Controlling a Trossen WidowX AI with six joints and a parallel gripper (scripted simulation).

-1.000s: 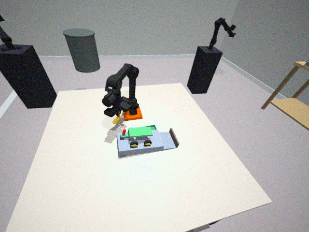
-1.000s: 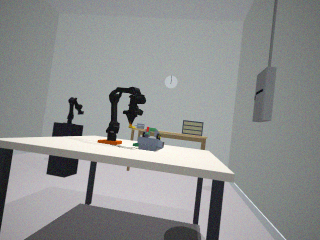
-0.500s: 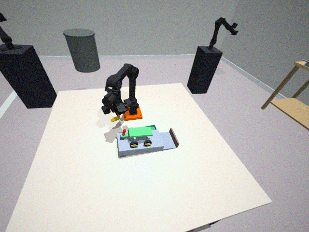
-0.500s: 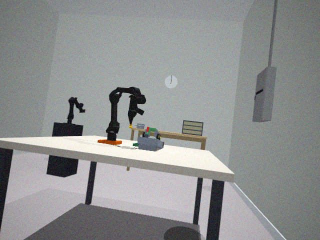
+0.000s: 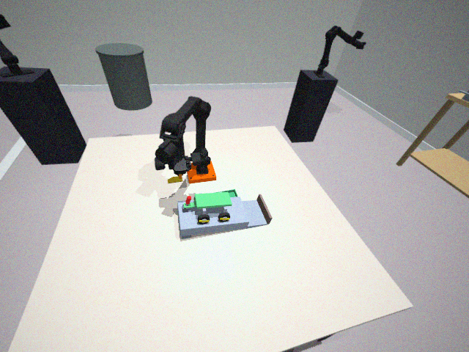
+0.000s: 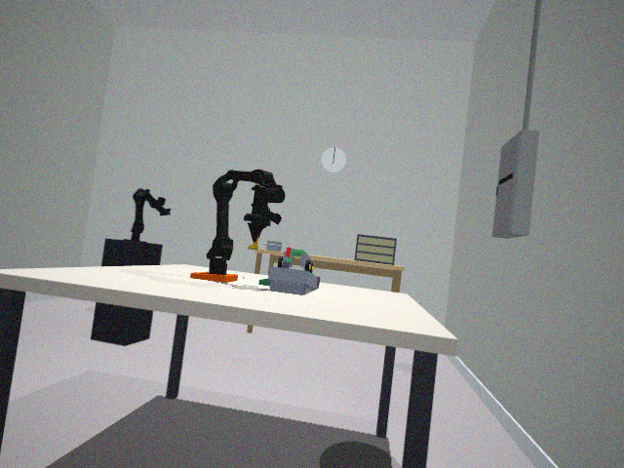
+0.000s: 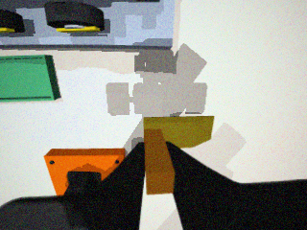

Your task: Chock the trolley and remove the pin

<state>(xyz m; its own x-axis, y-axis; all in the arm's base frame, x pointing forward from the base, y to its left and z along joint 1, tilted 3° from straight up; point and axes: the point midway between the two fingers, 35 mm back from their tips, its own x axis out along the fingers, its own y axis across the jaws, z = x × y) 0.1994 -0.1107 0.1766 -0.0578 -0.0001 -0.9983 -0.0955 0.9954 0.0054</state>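
The stop pin lies 130 mm ahead of my gripper tip, 40 mm below it and 20 mm to the left of it. From my gripper tip the other things lie so: green-bodied trolley 140 mm ahead, 130 mm to the left, 60 mm below; grey ramp 140 mm ahead, 130 mm to the left, 130 mm below; yellow chock 20 mm to the right, 10 mm below.
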